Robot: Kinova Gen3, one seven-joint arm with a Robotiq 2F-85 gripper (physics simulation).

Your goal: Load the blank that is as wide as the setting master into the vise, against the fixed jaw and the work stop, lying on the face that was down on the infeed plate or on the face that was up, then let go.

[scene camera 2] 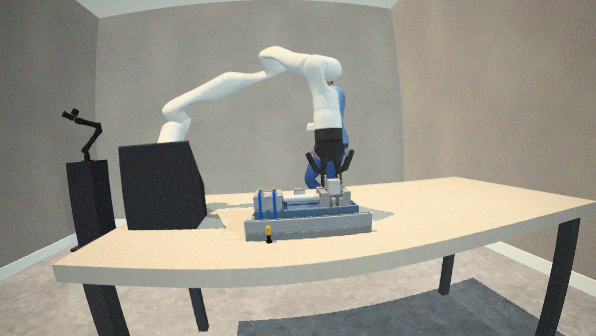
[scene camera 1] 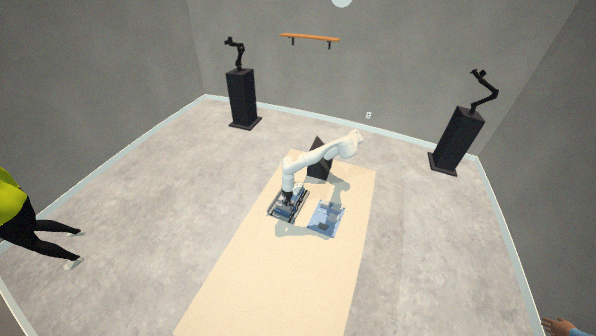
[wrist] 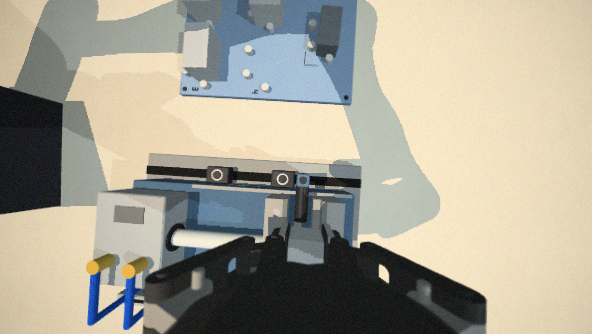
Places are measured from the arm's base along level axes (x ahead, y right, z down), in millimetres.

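Where they show: gripper, fingertip midpoint: (scene camera 2: 331, 188) (scene camera 1: 287, 203) (wrist: 305, 234); arm's base, origin of the base link: (scene camera 2: 163, 174) (scene camera 1: 326, 155).
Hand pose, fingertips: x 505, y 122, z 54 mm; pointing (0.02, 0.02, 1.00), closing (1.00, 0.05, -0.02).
Things, the pixels of their top centre, and the offset from my fingertips. "spot": a spot on its surface instead. Level surfaces: height alone.
- vise, middle of its top: (wrist: 221, 256) (scene camera 2: 304, 189) (scene camera 1: 289, 194) dx -77, dy +18, dz -4 mm
- light grey blank, middle of its top: (wrist: 302, 281) (scene camera 2: 333, 178) dx -3, dy +26, dz -29 mm
- work stop, middle of its top: (wrist: 301, 204) dx -3, dy -27, dz -1 mm
- infeed plate, middle of its top: (wrist: 268, 35) (scene camera 1: 326, 217) dx -47, dy -261, dz +87 mm
- vise's grey housing, surface spot: (wrist: 131, 235) spot: dx -167, dy +1, dz -1 mm
- slotted rail, surface spot: (wrist: 175, 162) spot: dx -179, dy -74, dz +75 mm
- table, its level: dz +95 mm
My gripper (scene camera 1: 286, 199) (scene camera 2: 332, 179) (wrist: 305, 234) points down over the vise (scene camera 2: 306, 210) (wrist: 216, 215), shut on a light grey blank (scene camera 2: 333, 186) (wrist: 305, 250). In scene view 2 the blank is upright at the jaws, its top above them. In the wrist view it lines up with the gap between the screw-side jaw (wrist: 276, 207) and the fixed jaw (wrist: 333, 216). The work stop (wrist: 301, 202), a dark rod with a blue head, lies just beyond the blank. Contact with jaw, stop or seat is hidden. The infeed plate (scene camera 1: 315, 227) (wrist: 290, 93) carries several blocks, one dark (wrist: 330, 27).
The vise's grey housing (wrist: 131, 235) has blue handles with yellow knobs (wrist: 100, 264). A slotted rail (wrist: 175, 162) with dark clamps runs between vise and plate. A large black block (scene camera 1: 318, 162) (scene camera 2: 160, 187) stands on the table (scene camera 1: 280, 280) (scene camera 2: 430, 220) near the arm's base.
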